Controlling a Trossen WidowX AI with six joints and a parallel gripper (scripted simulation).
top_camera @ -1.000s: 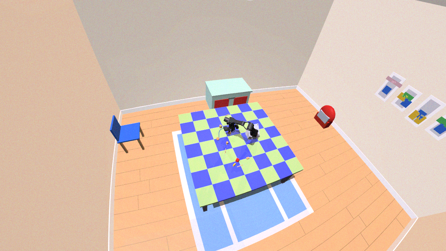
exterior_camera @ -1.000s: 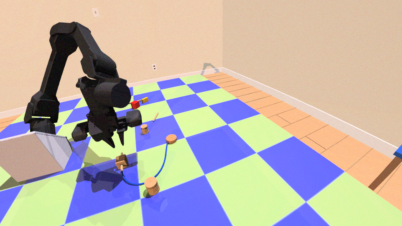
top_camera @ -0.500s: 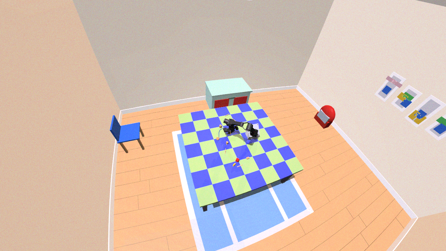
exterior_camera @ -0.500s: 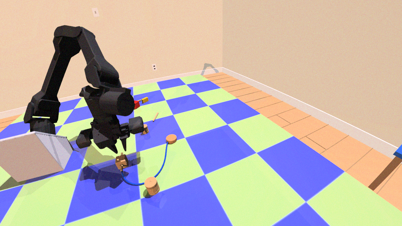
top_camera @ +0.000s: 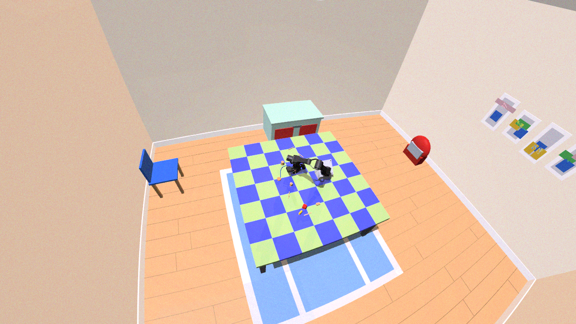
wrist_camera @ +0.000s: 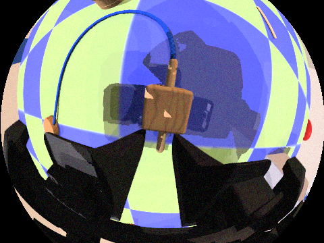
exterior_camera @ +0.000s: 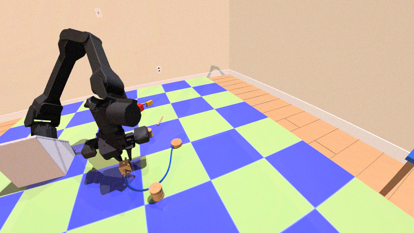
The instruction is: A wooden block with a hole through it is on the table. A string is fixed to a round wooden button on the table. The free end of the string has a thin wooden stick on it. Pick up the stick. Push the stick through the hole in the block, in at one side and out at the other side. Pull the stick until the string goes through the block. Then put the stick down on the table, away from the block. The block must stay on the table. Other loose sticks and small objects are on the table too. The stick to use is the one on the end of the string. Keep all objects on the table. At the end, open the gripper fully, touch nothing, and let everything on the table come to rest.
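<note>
Now: the wooden block 30 mm to the right of my gripper tip. Also, from my gripper tip: wooden cylinder 90 mm ahead, 150 mm to the right, 10 mm above; then red block 20 mm ahead, 390 mm to the left; then round wooden button 170 mm ahead, 40 mm to the left, 10 mm below.
</note>
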